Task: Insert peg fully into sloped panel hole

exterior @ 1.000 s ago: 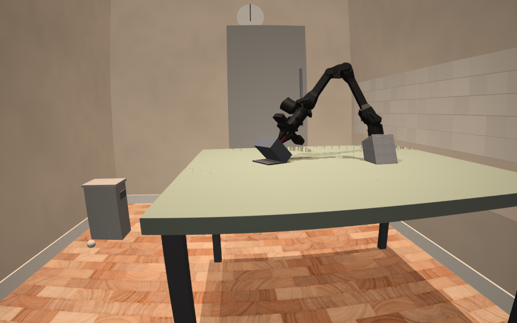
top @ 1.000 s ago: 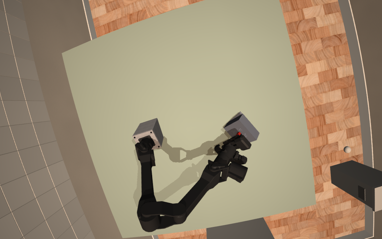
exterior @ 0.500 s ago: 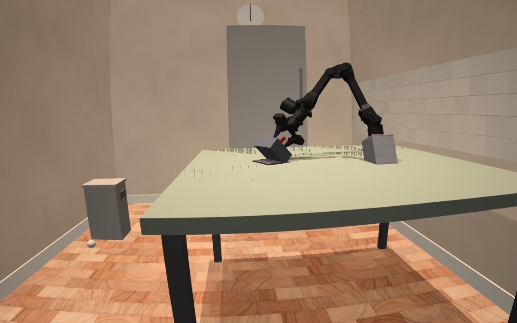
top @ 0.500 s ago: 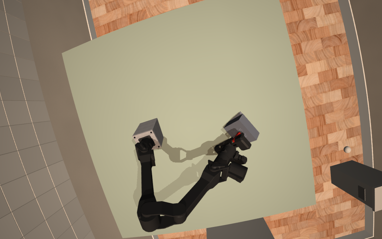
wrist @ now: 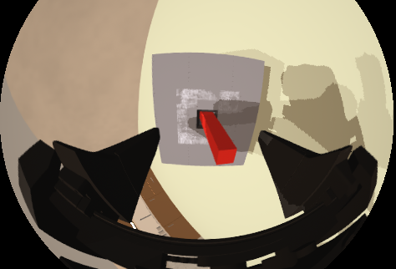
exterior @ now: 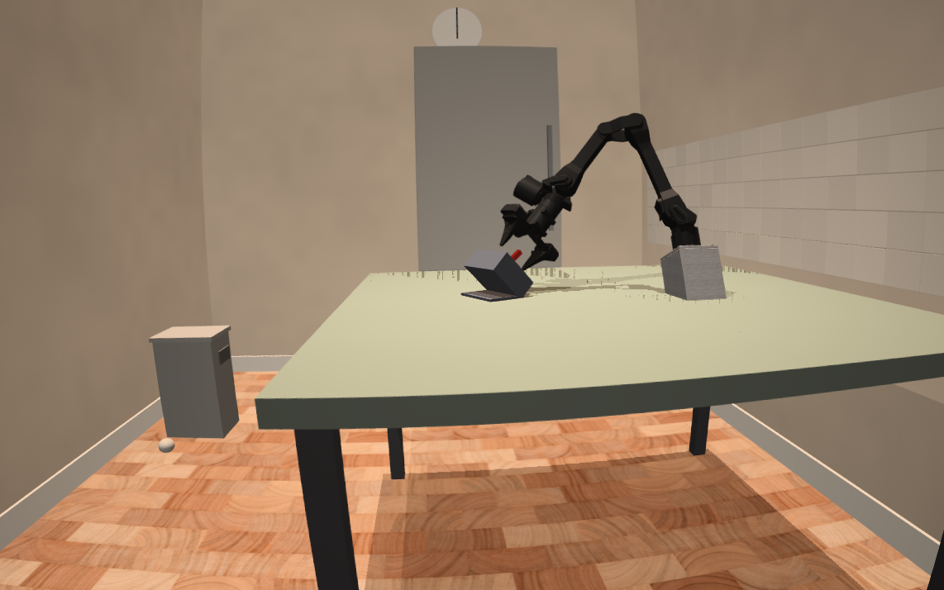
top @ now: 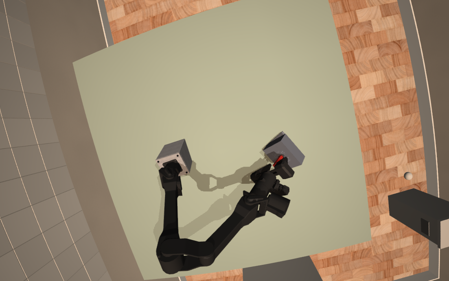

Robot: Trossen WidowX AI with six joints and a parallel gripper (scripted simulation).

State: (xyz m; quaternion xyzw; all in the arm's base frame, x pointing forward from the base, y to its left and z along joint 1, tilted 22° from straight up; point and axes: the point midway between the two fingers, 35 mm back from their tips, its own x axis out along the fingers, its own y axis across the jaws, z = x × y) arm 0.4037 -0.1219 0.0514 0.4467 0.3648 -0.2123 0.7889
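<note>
The red peg is 3 cm ahead of my hand, 1 cm to the left of it and 3 cm below it.
</note>
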